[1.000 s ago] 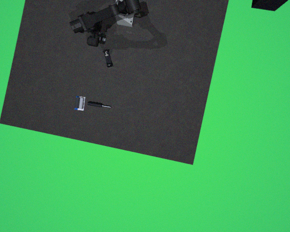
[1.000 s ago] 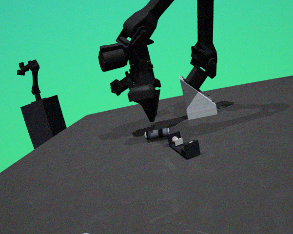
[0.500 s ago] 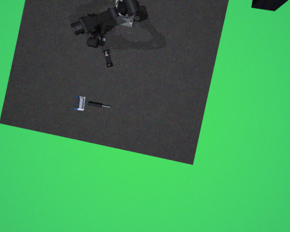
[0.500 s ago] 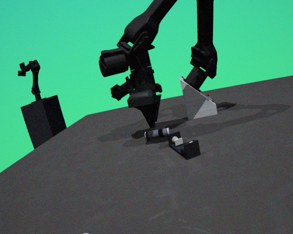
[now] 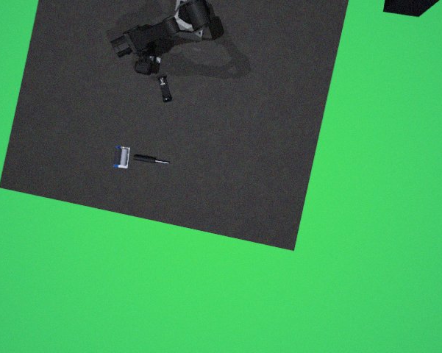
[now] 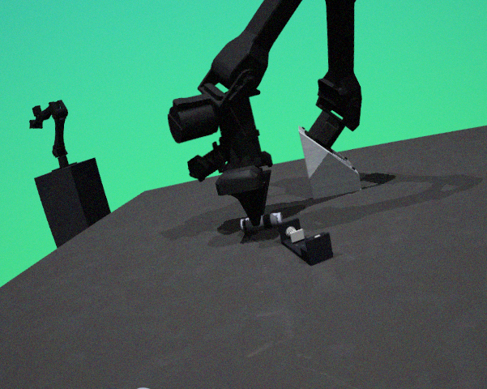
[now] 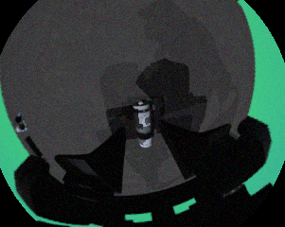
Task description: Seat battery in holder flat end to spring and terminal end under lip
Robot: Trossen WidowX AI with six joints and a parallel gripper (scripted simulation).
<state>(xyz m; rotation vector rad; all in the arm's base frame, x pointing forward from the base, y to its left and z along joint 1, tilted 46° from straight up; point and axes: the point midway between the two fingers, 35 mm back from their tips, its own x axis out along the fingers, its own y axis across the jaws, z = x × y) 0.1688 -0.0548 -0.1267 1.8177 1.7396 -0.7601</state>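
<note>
Right now the battery is 10 mm below my gripper tip. From my gripper tip the other things lie so: screwdriver: 430 mm ahead, 70 mm to the left, 10 mm below.
</note>
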